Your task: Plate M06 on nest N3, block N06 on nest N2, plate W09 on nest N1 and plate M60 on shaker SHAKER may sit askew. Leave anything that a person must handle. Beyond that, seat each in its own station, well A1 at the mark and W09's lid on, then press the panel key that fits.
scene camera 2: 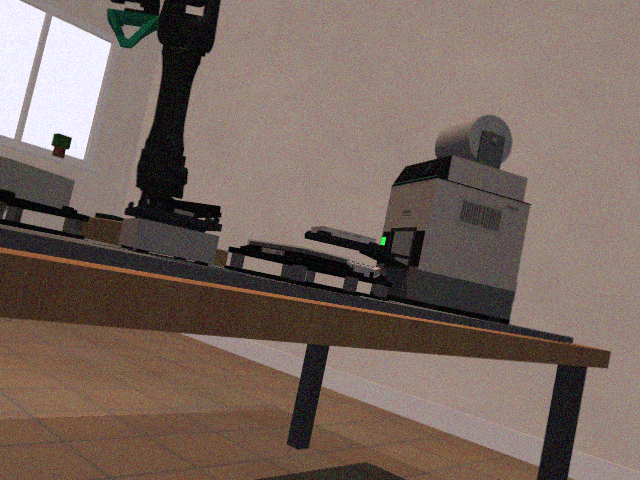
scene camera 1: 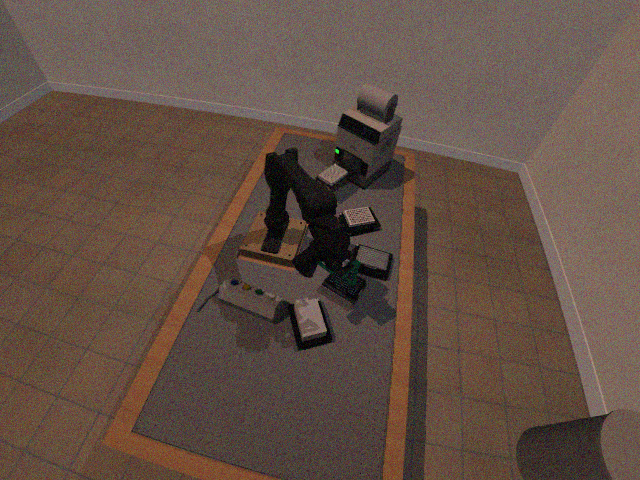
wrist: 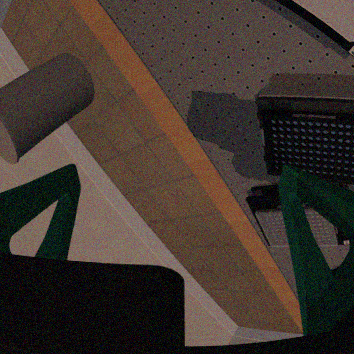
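Note:
My gripper is open and empty, with its green fingers above the dark many-welled plate. The right finger overlaps that plate's edge in the wrist view. A large white block sits on a black nest. A greyish plate and a white-topped plate sit on black nests farther along. A pale plate rests on the machine's extended tray. Labels, the A1 marks, lid seating and any small tilt cannot be read.
The key panel with blue, yellow, green and white keys stands beside the arm's base. The light machine, with a green light and a cylinder on top, stands at the far end. The table's orange edge borders the mat.

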